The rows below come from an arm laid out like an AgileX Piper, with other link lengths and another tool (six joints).
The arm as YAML. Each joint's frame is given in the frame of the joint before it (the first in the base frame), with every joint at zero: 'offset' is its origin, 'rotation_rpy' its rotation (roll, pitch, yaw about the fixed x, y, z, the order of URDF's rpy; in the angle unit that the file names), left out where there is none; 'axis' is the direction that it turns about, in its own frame. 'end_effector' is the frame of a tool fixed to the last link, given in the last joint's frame.
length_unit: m
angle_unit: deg
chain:
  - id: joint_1
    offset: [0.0, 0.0, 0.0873]
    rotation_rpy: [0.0, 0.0, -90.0]
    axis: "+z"
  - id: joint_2
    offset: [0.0, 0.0, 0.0]
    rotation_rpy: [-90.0, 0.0, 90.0]
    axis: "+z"
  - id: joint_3
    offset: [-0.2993, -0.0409, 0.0]
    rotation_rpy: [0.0, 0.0, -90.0]
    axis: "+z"
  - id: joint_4
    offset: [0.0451, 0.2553, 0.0]
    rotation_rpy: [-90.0, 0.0, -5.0]
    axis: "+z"
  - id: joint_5
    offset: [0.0, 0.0, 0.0]
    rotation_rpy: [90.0, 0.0, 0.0]
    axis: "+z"
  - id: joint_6
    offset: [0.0, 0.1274, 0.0]
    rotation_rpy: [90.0, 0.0, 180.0]
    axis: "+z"
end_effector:
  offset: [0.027, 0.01, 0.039]
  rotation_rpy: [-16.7, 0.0, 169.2]
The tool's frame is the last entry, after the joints.
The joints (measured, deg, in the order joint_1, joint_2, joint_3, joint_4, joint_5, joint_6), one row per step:
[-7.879 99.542 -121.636 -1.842 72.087 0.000]
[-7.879 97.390 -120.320 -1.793 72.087 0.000]
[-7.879 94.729 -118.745 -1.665 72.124 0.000]
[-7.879 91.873 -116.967 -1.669 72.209 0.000]
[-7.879 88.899 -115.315 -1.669 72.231 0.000]
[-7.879 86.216 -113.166 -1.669 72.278 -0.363]
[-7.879 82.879 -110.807 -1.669 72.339 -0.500]
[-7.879 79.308 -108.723 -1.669 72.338 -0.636]
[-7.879 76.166 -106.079 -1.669 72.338 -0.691]
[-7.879 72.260 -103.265 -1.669 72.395 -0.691]
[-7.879 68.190 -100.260 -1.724 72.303 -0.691]
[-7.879 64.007 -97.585 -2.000 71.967 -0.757]
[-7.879 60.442 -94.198 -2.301 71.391 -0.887]
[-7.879 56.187 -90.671 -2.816 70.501 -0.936]
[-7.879 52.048 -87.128 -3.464 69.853 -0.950]
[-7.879 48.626 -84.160 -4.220 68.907 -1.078]
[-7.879 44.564 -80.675 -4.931 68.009 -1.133]
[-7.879 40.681 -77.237 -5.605 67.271 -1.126]
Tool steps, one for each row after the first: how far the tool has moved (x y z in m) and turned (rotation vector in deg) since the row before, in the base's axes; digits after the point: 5 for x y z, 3 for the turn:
[-0.01082 0.00164 0.00782 -0.072 -0.834 0.023]
[-0.01369 0.00227 0.00933 -0.032 -1.055 0.060]
[-0.01510 0.00208 0.00872 -0.138 -0.983 -0.004]
[-0.01590 0.00220 0.00951 -0.178 -1.288 -0.001]
[-0.01436 0.00181 0.00414 -0.338 -0.435 0.235]
[-0.01808 0.00244 0.00598 -0.228 -0.890 0.086]
[-0.01961 0.00265 0.00780 -0.309 -1.456 0.085]
[-0.01673 0.00229 0.00143 -0.111 -0.486 0.034]
[-0.02119 0.00293 0.00300 -0.141 -1.025 -0.001]
[-0.02158 0.00283 0.00155 -0.204 -1.140 -0.031]
[-0.02198 0.00220 0.00279 -0.529 -1.786 -0.123]
[-0.01669 0.00137 -0.00423 -0.457 -0.693 -0.100]
[-0.01968 0.00121 -0.00316 -0.683 -1.536 -0.268]
[-0.01888 0.00073 -0.00555 -0.698 -1.158 -0.380]
[-0.01442 -0.00024 -0.00485 -0.913 -1.277 -0.379]
[-0.01682 0.00028 -0.00715 -0.829 -1.367 -0.385]
[-0.01536 0.00022 -0.00878 -0.701 -1.095 -0.397]

